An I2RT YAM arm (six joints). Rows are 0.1 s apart.
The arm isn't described. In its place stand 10 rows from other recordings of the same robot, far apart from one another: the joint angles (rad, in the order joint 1, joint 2, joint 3, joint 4, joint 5, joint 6), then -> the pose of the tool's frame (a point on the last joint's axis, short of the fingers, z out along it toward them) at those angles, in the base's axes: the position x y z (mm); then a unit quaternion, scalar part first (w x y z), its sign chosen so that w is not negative.
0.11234 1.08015 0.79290 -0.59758 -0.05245 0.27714 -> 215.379 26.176 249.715 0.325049 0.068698 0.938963 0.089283
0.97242 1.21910 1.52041 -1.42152 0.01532 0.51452 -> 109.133 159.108 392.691 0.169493 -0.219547 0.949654 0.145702
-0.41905 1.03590 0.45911 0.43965 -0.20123 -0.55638 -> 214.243 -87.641 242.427 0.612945 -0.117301 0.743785 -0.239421
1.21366 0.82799 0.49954 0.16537 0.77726 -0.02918 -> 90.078 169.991 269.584 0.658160 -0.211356 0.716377 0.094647
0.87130 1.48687 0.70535 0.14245 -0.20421 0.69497 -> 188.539 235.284 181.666 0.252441 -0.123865 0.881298 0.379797
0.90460 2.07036 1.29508 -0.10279 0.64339 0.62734 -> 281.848 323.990 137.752 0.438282 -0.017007 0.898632 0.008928
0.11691 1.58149 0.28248 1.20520 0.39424 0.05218 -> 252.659 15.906 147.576 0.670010 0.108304 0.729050 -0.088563
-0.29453 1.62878 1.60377 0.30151 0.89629 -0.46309 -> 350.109 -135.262 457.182 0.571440 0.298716 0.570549 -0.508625
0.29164 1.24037 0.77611 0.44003 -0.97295 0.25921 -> 254.245 107.047 304.890 0.503196 -0.336766 0.627221 0.489873
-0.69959 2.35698 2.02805 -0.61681 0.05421 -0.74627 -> 398.274 -337.703 188.836 0.213413 -0.013869 0.951145 -0.222678
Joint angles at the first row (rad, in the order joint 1, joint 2, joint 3, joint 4, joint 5, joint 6):
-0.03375 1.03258 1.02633 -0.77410 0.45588 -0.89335
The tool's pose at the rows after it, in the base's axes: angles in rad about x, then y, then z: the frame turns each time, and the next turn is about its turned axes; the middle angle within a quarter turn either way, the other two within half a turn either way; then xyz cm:
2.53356, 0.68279, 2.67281, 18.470, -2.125, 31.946
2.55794, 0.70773, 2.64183, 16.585, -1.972, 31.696
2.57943, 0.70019, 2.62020, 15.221, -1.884, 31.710
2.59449, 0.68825, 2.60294, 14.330, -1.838, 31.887
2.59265, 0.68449, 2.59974, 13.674, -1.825, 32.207
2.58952, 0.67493, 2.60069, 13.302, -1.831, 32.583
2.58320, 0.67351, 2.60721, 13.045, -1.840, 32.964
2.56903, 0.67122, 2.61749, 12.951, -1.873, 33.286
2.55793, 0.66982, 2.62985, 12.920, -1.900, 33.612
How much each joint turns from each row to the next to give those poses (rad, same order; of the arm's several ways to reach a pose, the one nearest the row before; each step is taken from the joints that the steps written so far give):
0.00003 -0.08367 -0.05277 -0.02910 -0.02060 -0.01564
0.00000 -0.08365 -0.04172 -0.02582 -0.02750 -0.02195
0.00024 -0.04760 -0.00672 -0.05570 -0.01169 -0.00177
-0.00028 -0.02513 0.00750 -0.04935 -0.00616 -0.00141
-0.00001 -0.01843 0.01102 -0.03262 0.00276 -0.00316
0.00008 -0.00395 0.01814 -0.03065 0.00598 0.00234
-0.00008 -0.00298 0.01576 -0.01808 0.00504 0.00226
0.00000 0.00155 0.01318 -0.00918 0.01110 0.00048
-0.00002 0.00397 0.01391 -0.00753 0.00851 0.00446

